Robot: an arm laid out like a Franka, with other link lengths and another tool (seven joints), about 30 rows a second.
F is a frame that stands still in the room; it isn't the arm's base.
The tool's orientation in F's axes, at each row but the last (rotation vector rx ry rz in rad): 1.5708, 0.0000, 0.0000; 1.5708, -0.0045, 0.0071; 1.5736, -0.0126, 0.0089; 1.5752, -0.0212, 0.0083; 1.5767, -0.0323, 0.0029; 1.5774, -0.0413, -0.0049; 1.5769, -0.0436, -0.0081; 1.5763, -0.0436, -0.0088
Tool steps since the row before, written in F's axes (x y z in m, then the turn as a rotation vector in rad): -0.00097, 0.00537, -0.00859, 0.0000, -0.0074, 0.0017; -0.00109, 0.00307, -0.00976, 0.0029, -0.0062, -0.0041; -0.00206, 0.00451, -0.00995, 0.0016, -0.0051, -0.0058; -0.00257, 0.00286, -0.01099, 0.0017, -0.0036, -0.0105; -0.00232, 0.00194, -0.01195, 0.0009, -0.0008, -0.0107; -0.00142, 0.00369, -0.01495, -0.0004, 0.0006, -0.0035; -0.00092, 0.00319, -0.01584, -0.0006, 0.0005, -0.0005; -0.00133, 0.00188, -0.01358, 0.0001, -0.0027, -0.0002
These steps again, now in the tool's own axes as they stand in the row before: -0.00097, -0.00859, -0.00537, 0.0000, 0.0017, 0.0074; -0.00116, -0.00975, -0.00307, 0.0029, -0.0041, 0.0062; -0.00221, -0.00993, -0.00448, 0.0015, -0.0058, 0.0051; -0.00280, -0.01095, -0.00279, 0.0015, -0.0105, 0.0036; -0.00262, -0.01191, -0.00182, 0.0007, -0.0107, 0.0008; -0.00187, -0.01494, -0.00354, -0.0005, -0.0035, -0.0006; -0.00138, -0.01583, -0.00305, -0.0006, -0.0005, -0.0005; -0.00169, -0.01356, -0.00175, 0.0002, -0.0002, 0.0027
